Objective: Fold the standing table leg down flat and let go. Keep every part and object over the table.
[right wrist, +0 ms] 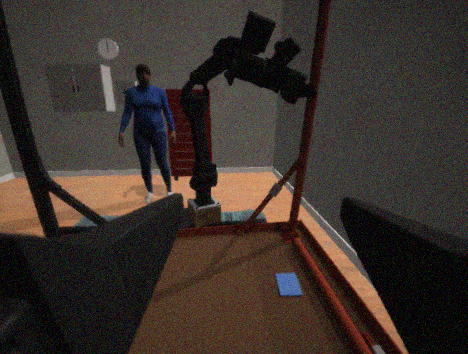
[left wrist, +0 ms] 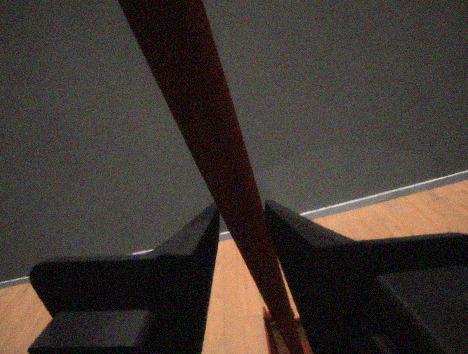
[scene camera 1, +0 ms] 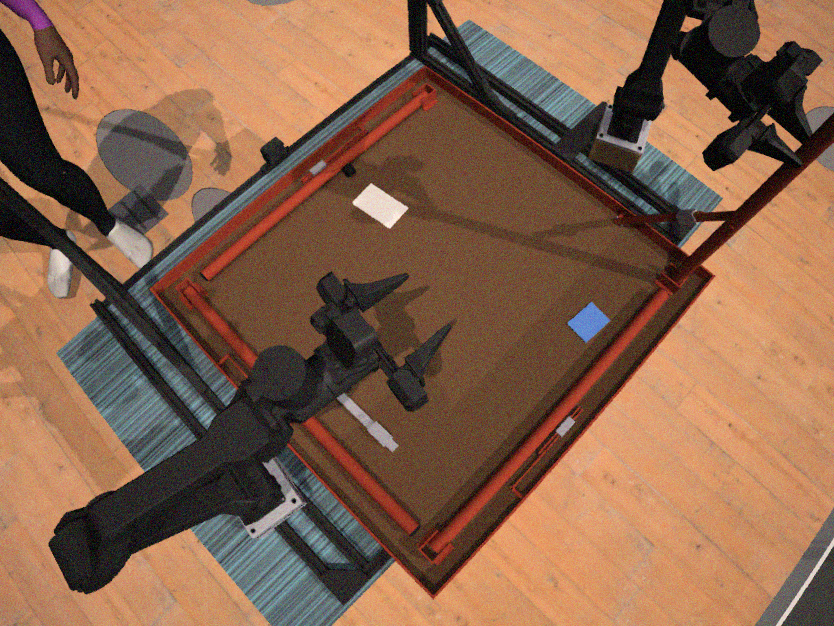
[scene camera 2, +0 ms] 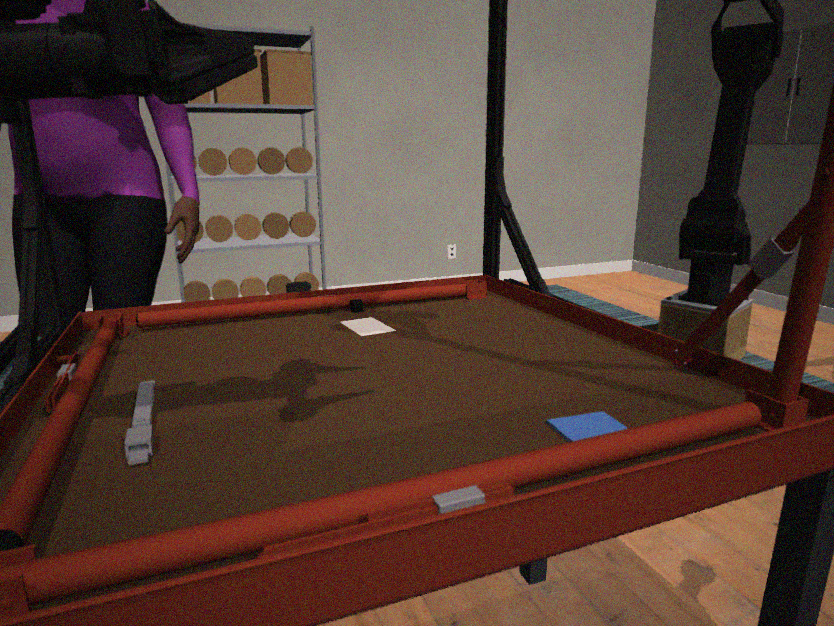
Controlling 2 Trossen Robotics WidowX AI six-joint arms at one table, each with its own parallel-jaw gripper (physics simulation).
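Places are measured from the left arm's base along level axes (x ahead, y left, z up), in metres.
Pixels of known places: left gripper, fingertip midpoint: (right wrist: 314, 92) (left wrist: 241, 208) (scene camera 1: 807, 157); right gripper, fingertip midpoint: (right wrist: 261, 204) (scene camera 1: 428, 299) (scene camera 2: 255, 54); left arm's base at its link origin: (right wrist: 203, 201) (scene camera 1: 624, 127) (scene camera 2: 707, 299); right arm's base at its link origin: (scene camera 1: 260, 495).
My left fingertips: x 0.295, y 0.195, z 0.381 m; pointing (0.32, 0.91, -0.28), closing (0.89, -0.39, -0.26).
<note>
For each thing: its top centre in the pictures, then the offset to it from my left fingertips. "pt": a spot on its surface instead.
- folding brace at a spot on its surface: (scene camera 2: 715, 322) pt 0.073 m back, 0.110 m right, 0.353 m down
- grey collar at its top centre: (scene camera 2: 773, 237) (scene camera 1: 693, 210) (right wrist: 276, 183) 0.050 m back, 0.060 m right, 0.249 m down
- blue square at a spot on its surface: (scene camera 2: 586, 425) (scene camera 1: 588, 322) (right wrist: 288, 284) pt 0.130 m ahead, 0.151 m right, 0.423 m down
- white card at a spot on its surface: (scene camera 2: 367, 326) (scene camera 1: 381, 206) pt 0.034 m ahead, 0.604 m right, 0.441 m down
- grey tool at its top centre: (scene camera 2: 141, 403) (scene camera 1: 349, 403) 0.427 m ahead, 0.493 m right, 0.415 m down
The red standing leg (scene camera 1: 761, 195) (scene camera 2: 805, 296) (left wrist: 215, 135) (right wrist: 307, 135) rises from the corner of the upturned brown table, at the right in scene camera 1. A folding brace (scene camera 2: 715, 322) (right wrist: 262, 207) with a grey collar (scene camera 1: 685, 216) (scene camera 2: 771, 259) (right wrist: 274, 189) joins it to the rim. My left gripper (scene camera 1: 803, 149) (left wrist: 241, 208) (right wrist: 314, 92) is shut on the leg, well above the tabletop; the leg passes between its fingertips. My right gripper (scene camera 1: 429, 298) (right wrist: 261, 204) is open and empty above the table's middle, away from the leg.
Several other red legs (scene camera 1: 309, 188) (scene camera 1: 552, 424) (scene camera 2: 296, 309) lie flat along the rim. A blue square (scene camera 1: 589, 322) (scene camera 2: 586, 425) (right wrist: 289, 284), a white card (scene camera 1: 380, 205) (scene camera 2: 367, 326) and a grey tool (scene camera 1: 367, 422) (scene camera 2: 140, 421) lie on the tabletop. A person (scene camera 2: 101, 154) stands beyond it.
</note>
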